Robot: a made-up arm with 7 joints. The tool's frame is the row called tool. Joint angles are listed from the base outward.
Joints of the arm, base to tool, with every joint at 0 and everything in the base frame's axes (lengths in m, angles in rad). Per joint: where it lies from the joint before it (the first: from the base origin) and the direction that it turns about. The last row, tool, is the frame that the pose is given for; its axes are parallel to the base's.
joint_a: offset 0 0.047 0 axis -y
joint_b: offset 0 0.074 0 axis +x
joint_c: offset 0 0 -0.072 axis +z
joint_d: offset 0 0 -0.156 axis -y
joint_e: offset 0 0 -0.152 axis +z
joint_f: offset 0 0 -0.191 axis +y
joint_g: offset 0 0 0 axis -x
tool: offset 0 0 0
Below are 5 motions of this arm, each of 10 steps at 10 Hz.
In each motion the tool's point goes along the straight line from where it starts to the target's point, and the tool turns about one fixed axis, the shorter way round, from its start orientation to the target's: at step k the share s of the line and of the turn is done. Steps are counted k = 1, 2, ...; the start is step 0. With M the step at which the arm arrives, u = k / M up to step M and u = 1 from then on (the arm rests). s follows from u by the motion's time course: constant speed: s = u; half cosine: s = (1 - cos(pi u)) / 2; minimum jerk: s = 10 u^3 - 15 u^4 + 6 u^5.
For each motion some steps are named. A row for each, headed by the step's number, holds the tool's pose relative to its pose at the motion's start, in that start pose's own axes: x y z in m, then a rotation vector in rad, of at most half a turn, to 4 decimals.
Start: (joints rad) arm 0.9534 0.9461 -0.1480 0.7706 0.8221 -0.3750 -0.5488
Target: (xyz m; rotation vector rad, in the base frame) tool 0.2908 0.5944 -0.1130 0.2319 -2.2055 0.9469
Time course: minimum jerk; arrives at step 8
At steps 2, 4, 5, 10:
2: -0.0068 0.0188 -0.0012 -0.0296 0.0137 0.0339
4: -0.0329 0.0910 -0.0059 -0.1431 0.0662 0.1635
5: -0.0477 0.1320 -0.0086 -0.2074 0.0960 0.2370
10: -0.0658 0.1821 -0.0119 -0.2862 0.1324 0.3270

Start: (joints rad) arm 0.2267 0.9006 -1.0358 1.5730 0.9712 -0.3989 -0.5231
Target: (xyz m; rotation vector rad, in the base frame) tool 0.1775 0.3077 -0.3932 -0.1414 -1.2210 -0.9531
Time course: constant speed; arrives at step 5
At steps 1, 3, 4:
1: -0.0156 0.0381 0.0144 -0.1156 0.0092 -0.1315
3: -0.0468 0.1142 0.0432 -0.3469 0.0276 -0.3945
4: -0.0625 0.1523 0.0576 -0.4625 0.0368 -0.5259

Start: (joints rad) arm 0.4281 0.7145 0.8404 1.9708 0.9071 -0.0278 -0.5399
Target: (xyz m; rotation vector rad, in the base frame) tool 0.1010 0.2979 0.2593 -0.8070 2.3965 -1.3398
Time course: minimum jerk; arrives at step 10
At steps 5, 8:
5: 0.0432 -0.0466 -0.0080 0.1530 -0.2714 -0.0701
8: 0.0815 -0.0877 -0.0151 0.2882 -0.5114 -0.1322

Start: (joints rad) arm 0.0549 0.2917 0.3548 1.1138 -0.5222 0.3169 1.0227
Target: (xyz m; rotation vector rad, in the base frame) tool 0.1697 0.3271 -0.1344 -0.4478 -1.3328 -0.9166
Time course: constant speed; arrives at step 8
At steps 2, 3, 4, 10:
2: 0.0005 -0.0208 0.0530 -0.0449 -0.1922 -0.1159
3: 0.0007 -0.0312 0.0794 -0.0673 -0.2884 -0.1739
4: 0.0009 -0.0416 0.1059 -0.0897 -0.3845 -0.2319
10: 0.0018 -0.0832 0.2118 -0.1795 -0.7690 -0.4637

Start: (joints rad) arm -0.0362 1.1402 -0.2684 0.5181 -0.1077 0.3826 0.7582
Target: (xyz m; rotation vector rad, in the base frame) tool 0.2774 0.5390 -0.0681 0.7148 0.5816 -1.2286
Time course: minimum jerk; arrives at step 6
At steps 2, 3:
2: 0.0134 0.0160 0.0451 0.0845 0.0469 -0.1859
3: 0.0318 0.0381 0.1075 0.2014 0.1117 -0.4429

